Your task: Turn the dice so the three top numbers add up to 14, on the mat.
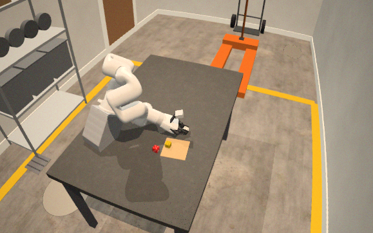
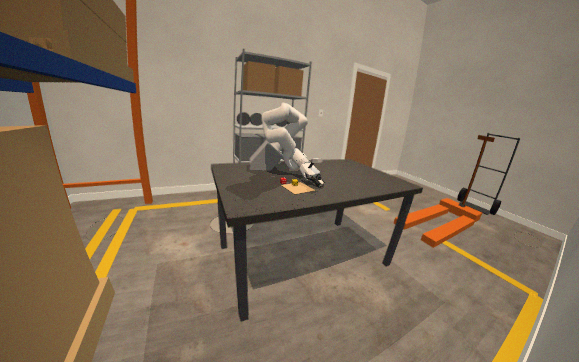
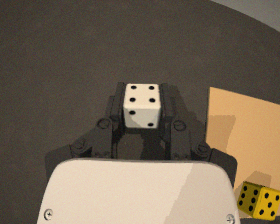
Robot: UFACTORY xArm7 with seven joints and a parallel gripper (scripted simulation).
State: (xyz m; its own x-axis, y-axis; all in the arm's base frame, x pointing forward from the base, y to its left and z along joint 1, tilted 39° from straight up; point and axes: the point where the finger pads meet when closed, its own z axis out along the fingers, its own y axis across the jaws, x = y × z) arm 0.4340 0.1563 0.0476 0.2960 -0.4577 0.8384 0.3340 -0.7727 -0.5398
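My gripper is now right at the white die. Round my hand: mat (140 mm to the right, 20 mm below); then red die (90 mm behind, 200 mm to the right, 10 mm below); then yellow die (40 mm behind, 140 mm to the right, 10 mm below).
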